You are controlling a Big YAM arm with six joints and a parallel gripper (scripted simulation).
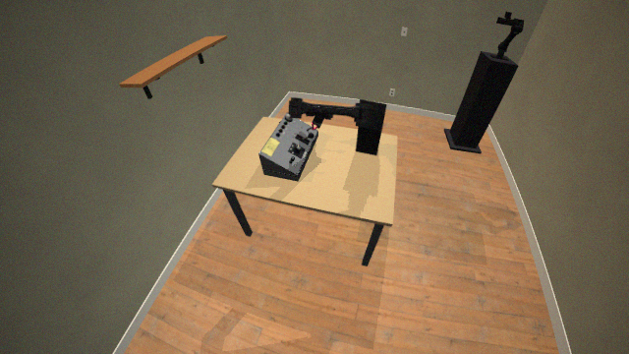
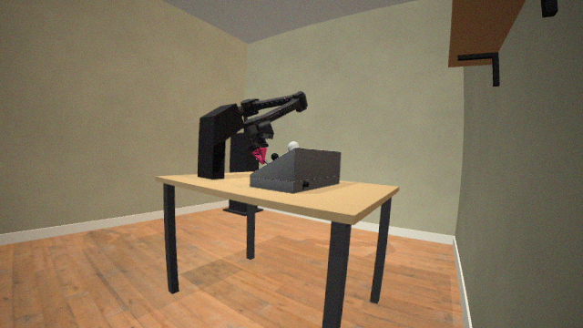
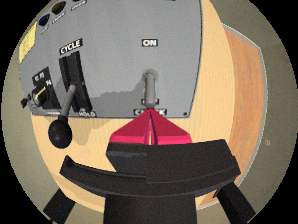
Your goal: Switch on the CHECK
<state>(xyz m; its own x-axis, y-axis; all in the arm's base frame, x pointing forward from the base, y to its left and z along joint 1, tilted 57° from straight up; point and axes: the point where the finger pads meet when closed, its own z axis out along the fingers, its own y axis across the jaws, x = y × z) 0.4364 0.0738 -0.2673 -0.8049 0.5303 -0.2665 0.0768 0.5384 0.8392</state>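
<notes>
Now: hand 120 mm to the right of the lever, 20 mm short of it and 10 mm below it. The rest, counted from my hand: grey console: 170 mm to the left, 80 mm ahead, 20 mm below; rotary selector: 230 mm to the left, 60 mm ahead.
</notes>
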